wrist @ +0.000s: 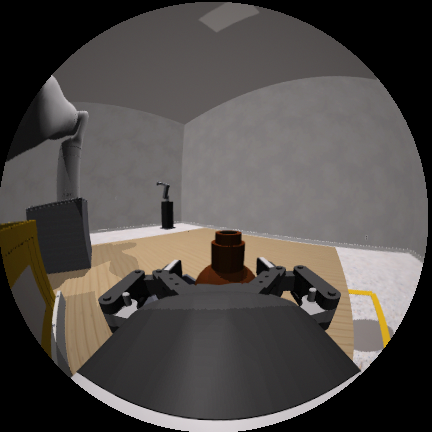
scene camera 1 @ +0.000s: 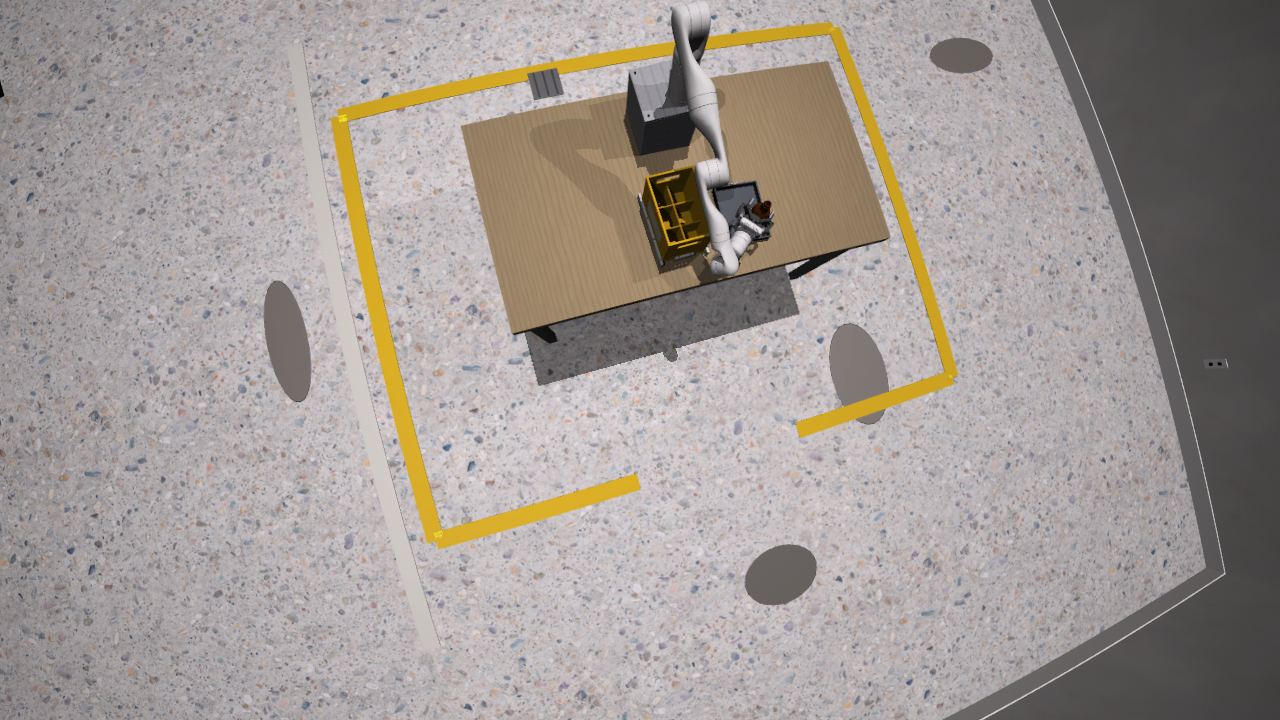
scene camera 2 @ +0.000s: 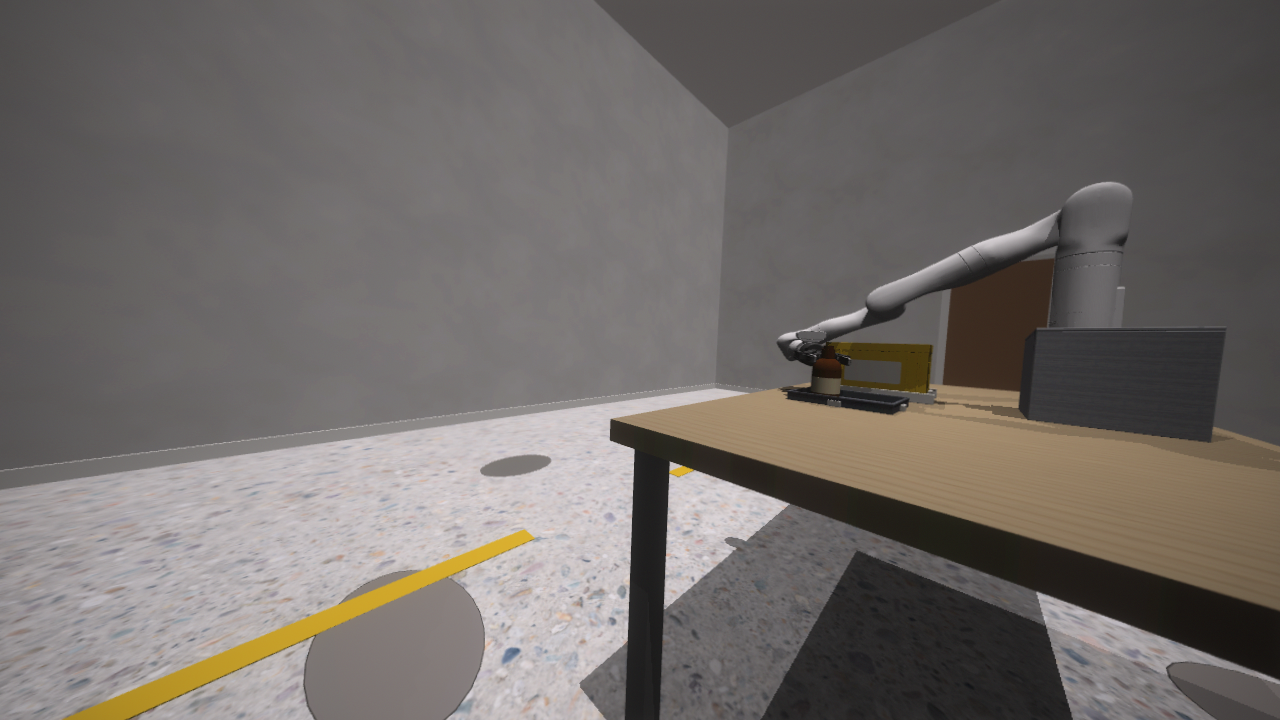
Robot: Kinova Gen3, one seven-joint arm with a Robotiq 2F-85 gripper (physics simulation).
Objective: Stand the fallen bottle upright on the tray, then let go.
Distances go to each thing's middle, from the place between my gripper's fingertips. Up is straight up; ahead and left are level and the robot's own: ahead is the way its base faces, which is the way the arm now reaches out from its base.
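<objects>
There's a brown bottle (wrist: 227, 249) here, and my gripper is 40 mm above it and 10 mm short of it.
</objects>
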